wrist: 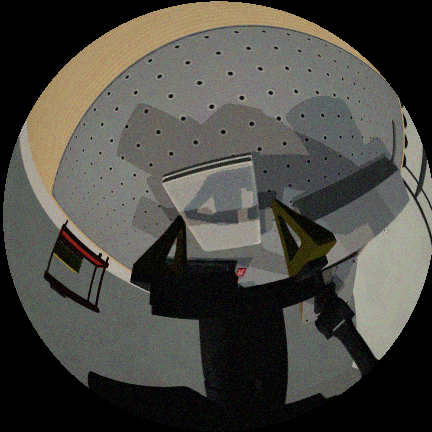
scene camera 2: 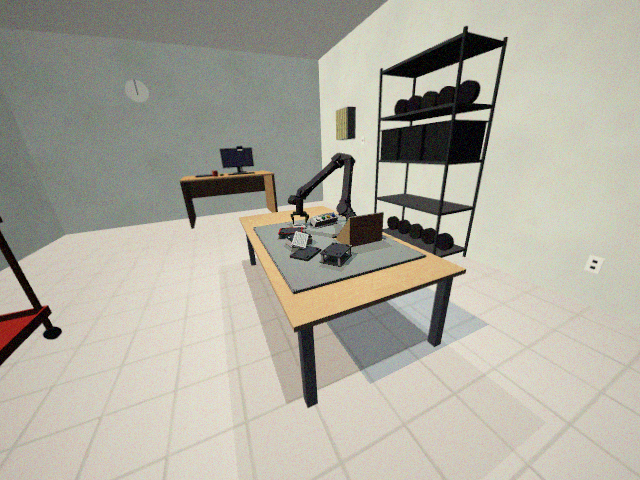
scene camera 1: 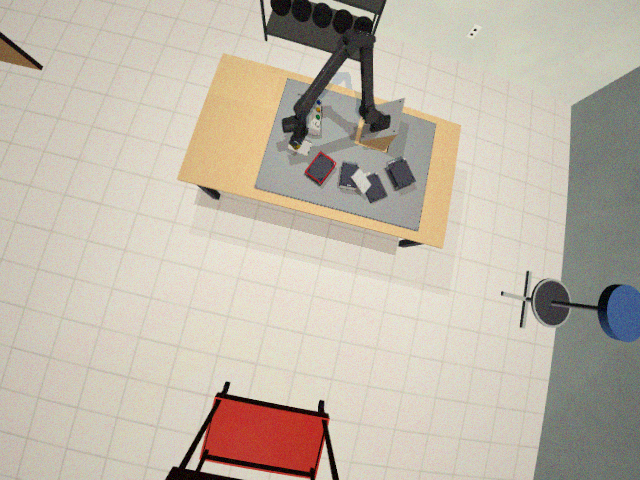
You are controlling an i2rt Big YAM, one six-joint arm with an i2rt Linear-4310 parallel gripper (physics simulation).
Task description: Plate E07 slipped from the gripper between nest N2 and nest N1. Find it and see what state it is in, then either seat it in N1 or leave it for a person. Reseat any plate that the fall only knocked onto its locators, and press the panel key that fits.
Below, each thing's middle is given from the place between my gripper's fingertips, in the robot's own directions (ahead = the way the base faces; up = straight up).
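Labels:
From my hand, the white plate [wrist: 217, 199] is 10 mm to the left of it, 10 mm ahead of it and 10 mm below it.

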